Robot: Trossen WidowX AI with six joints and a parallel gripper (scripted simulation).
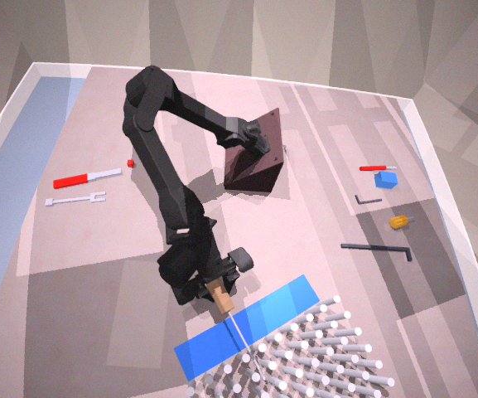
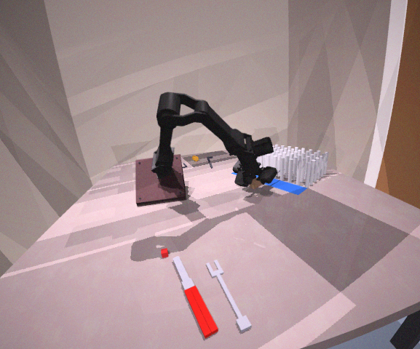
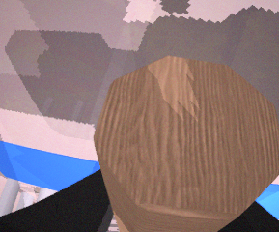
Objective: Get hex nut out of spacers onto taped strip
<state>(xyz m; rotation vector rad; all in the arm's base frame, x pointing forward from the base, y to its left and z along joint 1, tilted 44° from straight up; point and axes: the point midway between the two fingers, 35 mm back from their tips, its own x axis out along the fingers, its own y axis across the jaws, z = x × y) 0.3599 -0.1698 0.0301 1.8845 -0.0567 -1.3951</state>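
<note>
The blue taped strip lies 70 mm ahead of my gripper tip, 70 mm to the left of it and 30 mm below it. Also, from my gripper tip: white fork tool 300 mm behind, 400 mm to the right, 20 mm below; then short hex key 260 mm behind, 480 mm to the left, 20 mm below; then red cube 420 mm behind, 250 mm to the right, 20 mm below.
</note>
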